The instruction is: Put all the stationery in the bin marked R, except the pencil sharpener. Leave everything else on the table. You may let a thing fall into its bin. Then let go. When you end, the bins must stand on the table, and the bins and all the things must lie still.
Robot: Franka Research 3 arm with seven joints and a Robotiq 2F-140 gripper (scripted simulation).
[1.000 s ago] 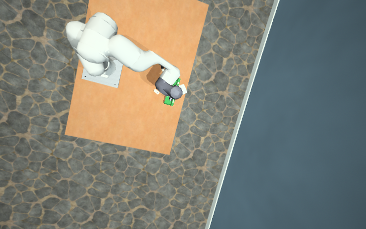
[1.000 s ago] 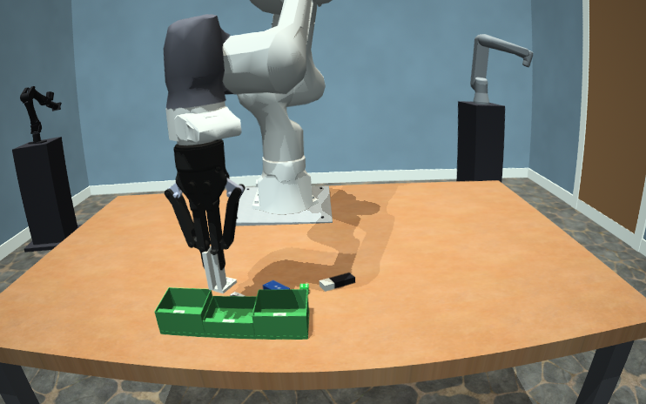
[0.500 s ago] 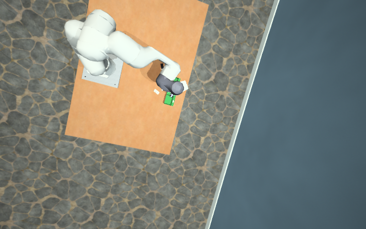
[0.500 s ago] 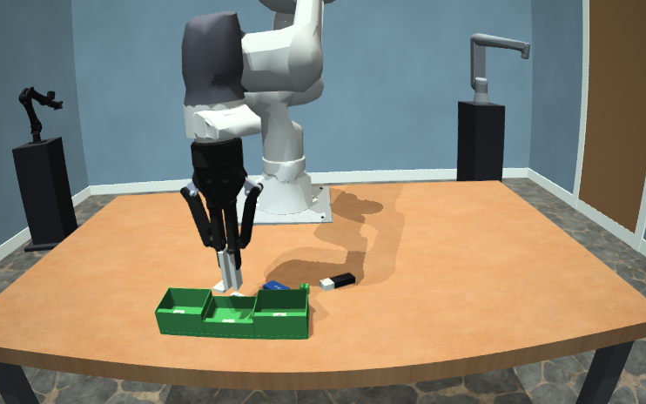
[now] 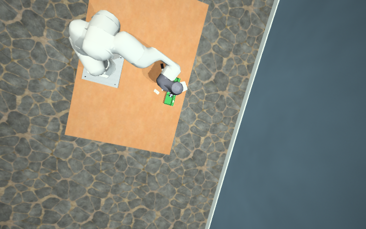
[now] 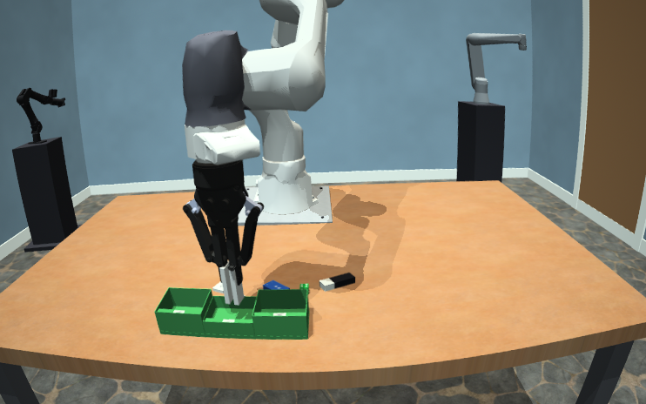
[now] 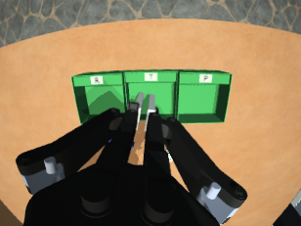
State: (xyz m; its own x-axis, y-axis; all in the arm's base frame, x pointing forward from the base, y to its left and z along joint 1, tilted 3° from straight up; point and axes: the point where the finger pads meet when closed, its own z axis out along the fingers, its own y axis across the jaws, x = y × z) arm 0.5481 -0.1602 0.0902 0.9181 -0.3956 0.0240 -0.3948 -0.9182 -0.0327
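The green bin row is 10 mm to the right of my hand and 60 mm below it. From my hand the other things lie so: white domino (140 mm behind, 20 mm to the right, 80 mm below); blue flat item (90 mm behind, 70 mm to the left, 70 mm below); white piece (80 mm behind, 10 mm to the left, 70 mm below).
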